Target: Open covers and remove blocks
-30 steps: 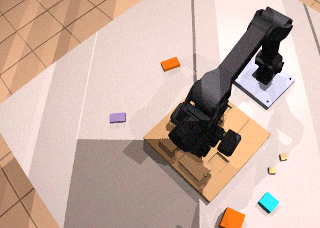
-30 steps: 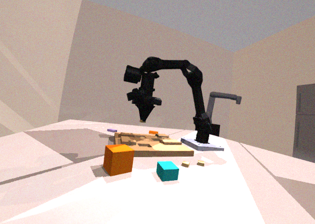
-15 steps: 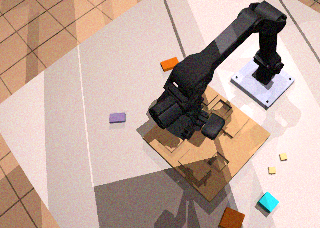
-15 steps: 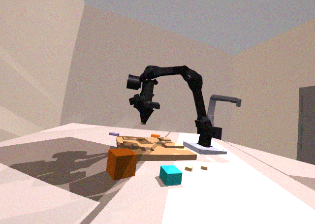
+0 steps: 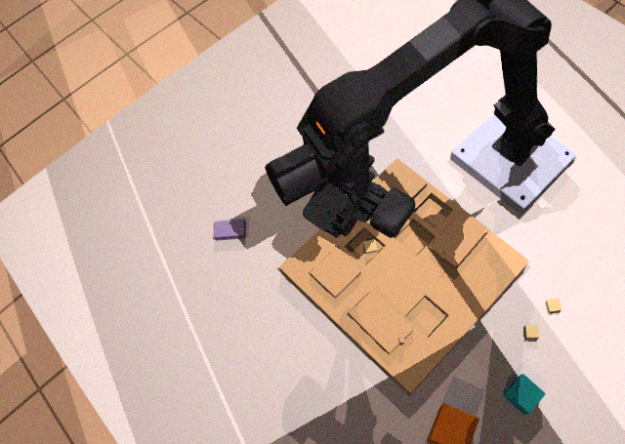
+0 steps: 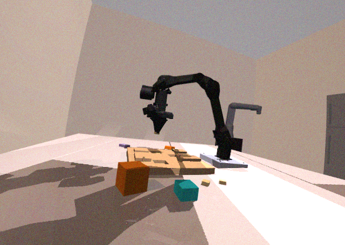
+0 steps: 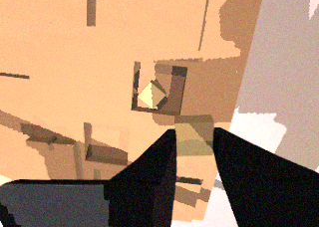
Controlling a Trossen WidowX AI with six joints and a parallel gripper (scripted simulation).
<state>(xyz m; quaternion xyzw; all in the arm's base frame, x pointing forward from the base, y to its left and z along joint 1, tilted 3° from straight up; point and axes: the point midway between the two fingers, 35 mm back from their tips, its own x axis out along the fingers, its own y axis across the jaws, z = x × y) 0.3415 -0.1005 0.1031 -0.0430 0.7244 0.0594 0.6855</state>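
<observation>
Now: gripper tip 9 cm above the tan puzzle board, 8 cm to the right of it and 3 cm past it. From my gripper tip the other things lie so: orange cube: 32 cm to the left, 13 cm ahead, 8 cm below; purple block: 18 cm to the right, 13 cm ahead, 10 cm below; flat orange block: 20 cm to the right, 16 cm behind, 10 cm below.
</observation>
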